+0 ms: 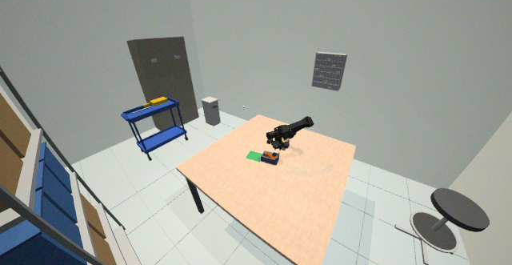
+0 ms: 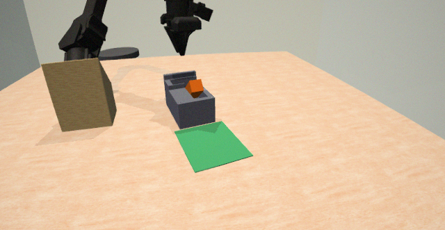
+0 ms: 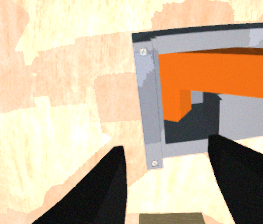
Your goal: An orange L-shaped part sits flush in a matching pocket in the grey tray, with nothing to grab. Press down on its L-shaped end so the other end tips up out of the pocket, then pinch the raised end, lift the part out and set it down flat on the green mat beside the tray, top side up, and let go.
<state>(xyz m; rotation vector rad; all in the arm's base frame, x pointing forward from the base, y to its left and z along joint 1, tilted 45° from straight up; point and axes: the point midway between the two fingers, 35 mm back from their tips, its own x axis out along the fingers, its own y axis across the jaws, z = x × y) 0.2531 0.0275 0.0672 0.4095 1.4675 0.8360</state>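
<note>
Now: gripper tip 10 mm short of the orange L-shaped part, 40 mm to the left of it and 100 mm above it. From my gripper tip the other things lie so: green mat (50 mm ahead, 210 mm to the right, 160 mm below).
</note>
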